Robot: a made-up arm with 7 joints. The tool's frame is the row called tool. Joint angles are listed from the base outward.
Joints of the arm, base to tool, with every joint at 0 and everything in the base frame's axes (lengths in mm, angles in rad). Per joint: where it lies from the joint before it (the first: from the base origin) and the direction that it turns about. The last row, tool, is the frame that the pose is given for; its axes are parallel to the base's.
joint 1: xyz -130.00 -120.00 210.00 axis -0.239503 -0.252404 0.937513
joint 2: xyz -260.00 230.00 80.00 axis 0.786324 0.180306 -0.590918
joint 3: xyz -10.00 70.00 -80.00 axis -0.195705 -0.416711 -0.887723
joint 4: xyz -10.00 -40.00 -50.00 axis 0 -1 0
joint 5: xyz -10.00 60.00 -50.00 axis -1 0 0
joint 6: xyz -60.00 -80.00 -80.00 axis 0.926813 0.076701 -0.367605
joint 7: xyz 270.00 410.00 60.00 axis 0 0 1
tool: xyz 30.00 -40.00 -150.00
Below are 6 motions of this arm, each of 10 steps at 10 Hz.
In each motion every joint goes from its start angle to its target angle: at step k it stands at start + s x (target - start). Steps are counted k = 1, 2, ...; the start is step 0. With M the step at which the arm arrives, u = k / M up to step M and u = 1 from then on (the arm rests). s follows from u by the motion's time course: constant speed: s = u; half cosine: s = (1 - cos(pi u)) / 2; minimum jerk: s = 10 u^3 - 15 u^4 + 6 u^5.
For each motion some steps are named. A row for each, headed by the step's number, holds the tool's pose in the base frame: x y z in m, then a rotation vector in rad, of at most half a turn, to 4 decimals.
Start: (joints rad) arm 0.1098 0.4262 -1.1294 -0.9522 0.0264 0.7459 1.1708
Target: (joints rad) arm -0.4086 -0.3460 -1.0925 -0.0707 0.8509 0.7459 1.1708
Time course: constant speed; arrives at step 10
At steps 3, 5, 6, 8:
3: -0.5544 0.5889 0.0532 1.0212 0.9585 1.5235
5: -0.5028 0.6006 0.0278 0.8149 0.8232 1.5980
6: -0.4752 0.6033 0.0145 0.7052 0.7621 1.6264
8: -0.4164 0.6023 -0.0116 0.4768 0.6526 1.6667

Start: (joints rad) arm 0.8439 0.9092 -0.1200 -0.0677 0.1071 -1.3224 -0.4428
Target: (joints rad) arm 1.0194 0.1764 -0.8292 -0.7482 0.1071 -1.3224 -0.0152
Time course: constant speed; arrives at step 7
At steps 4, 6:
4: -0.7601 -0.2306 -0.4410 -1.0122 -0.3856 1.6722
6: -0.6570 -0.5008 -0.3897 -1.3021 -0.2524 2.2166

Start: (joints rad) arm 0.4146 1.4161 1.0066 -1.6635 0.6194 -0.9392 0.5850
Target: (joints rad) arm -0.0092 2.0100 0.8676 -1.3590 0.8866 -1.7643 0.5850
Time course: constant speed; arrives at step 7
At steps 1, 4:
1: -0.6081 0.6414 0.4648 1.0692 0.9337 1.2779
4: -0.5578 0.6631 0.5523 0.9714 0.5998 1.4410

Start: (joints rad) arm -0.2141 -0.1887 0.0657 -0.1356 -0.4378 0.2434 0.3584
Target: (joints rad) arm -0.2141 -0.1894 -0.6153 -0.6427 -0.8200 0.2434 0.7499
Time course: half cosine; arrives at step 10
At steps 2, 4, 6, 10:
2: -0.0581 0.4960 0.0910 0.6291 0.0859 0.1316
4: -0.1100 0.5355 0.0782 0.7894 0.2716 0.2650
6: -0.1786 0.5716 0.0667 0.9775 0.5016 0.3908
10: -0.2593 0.5954 0.0564 1.1650 0.7588 0.4757

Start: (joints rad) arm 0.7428 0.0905 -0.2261 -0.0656 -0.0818 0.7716 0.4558
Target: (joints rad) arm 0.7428 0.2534 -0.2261 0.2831 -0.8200 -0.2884 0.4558
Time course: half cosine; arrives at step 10
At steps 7, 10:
7: -0.6342 0.3748 0.1084 0.6658 -0.1199 1.2734
10: -0.6761 0.3862 0.1303 0.6530 -0.2633 1.3296

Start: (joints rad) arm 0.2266 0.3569 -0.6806 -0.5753 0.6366 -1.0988 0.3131
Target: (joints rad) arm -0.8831 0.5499 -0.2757 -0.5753 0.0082 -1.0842 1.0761
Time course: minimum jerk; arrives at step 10
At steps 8, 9, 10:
8: -0.0129 0.8532 0.0632 0.3654 0.5028 1.1116
9: 0.0600 0.8494 0.0844 0.4346 0.4698 1.0598
10: 0.0727 0.8480 0.0880 0.4462 0.4637 1.0507

